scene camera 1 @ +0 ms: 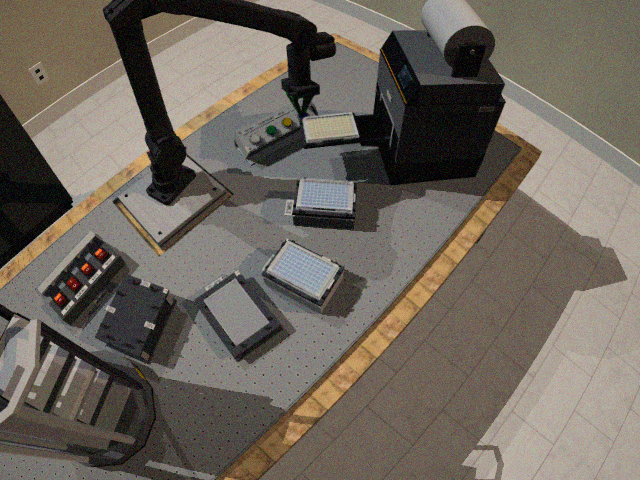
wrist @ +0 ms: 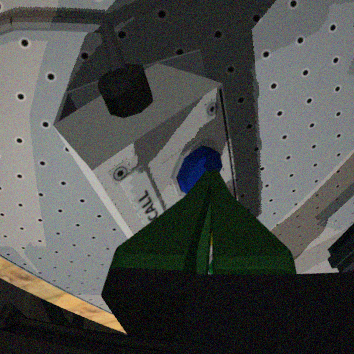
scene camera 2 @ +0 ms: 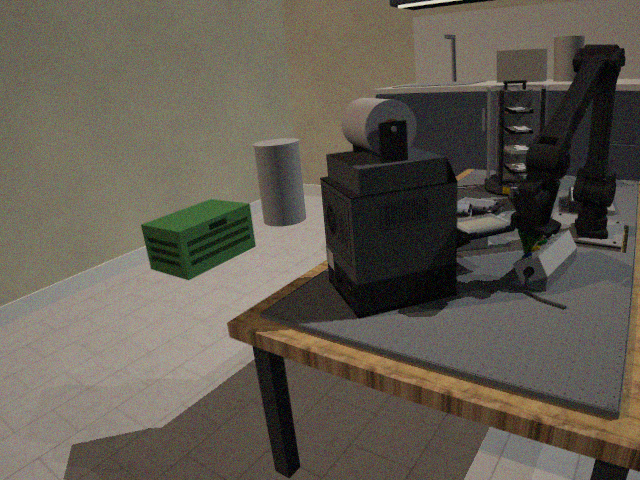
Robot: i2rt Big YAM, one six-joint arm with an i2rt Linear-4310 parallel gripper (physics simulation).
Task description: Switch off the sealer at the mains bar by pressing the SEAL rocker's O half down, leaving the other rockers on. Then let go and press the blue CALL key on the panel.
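Places are measured from the arm's base along level axes (x right, y ahead, z up), in centimetres.
Pixels of known places: gripper, fingertip midpoint: (scene camera 1: 301, 115) (wrist: 211, 179) (scene camera 2: 526, 253); arm's base, link origin: (scene camera 1: 171, 184) (scene camera 2: 590, 230).
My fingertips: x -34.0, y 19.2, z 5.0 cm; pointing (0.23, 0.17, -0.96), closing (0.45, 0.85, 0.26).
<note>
Ahead of a thing's pixels: the offset from my fingertips to its top centre. "spot": to the spot under its first point.
The grey panel @(dz +1.6, dx +5.4, dy -5.2 cm) (scene camera 1: 279, 140) (scene camera 2: 557, 259) (wrist: 145, 117) stands near the back table edge. Its blue CALL key @(dz +0.5, dx -0.7, dy -0.4 cm) (wrist: 197, 167) is at the panel's end, beside the CALL label. My gripper (scene camera 1: 302, 112) (scene camera 2: 526, 253) (wrist: 211, 179) is shut and empty, pointing down. Its green fingertips are at the blue key and cover its lower edge in the wrist view; how far the key is pressed cannot be told. The mains bar @(spot: dz -5.2, dx +67.4, dy -29.4 cm) (scene camera 1: 66, 261) lies at the left in scene camera 1, with red rockers. One rocker @(dz -1.5, dx +70.6, dy -20.0 cm) (scene camera 1: 72, 283) looks darker than the lit orange-red others; their labels are too small to read.
A pale well plate @(dz +6.1, dx +4.9, dy +11.7 cm) (scene camera 1: 330, 127) sits right beside the panel, at the black sealer @(dz +38.8, dx -12.0, dy +31.8 cm) (scene camera 1: 439, 124) (scene camera 2: 403, 227). Two blue well plates @(dz +0.1, dx +19.7, dy +19.2 cm) (scene camera 1: 325, 195) @(dz +0.1, dx +38.4, dy +25.0 cm) (scene camera 1: 303, 268), a grey-topped device @(dz -3.0, dx +53.1, dy +17.5 cm) (scene camera 1: 236, 312) and a black block @(dz +0.8, dx +67.1, dy -0.8 cm) (scene camera 1: 135, 317) stand on the table. A carousel rack is at lower left.
</note>
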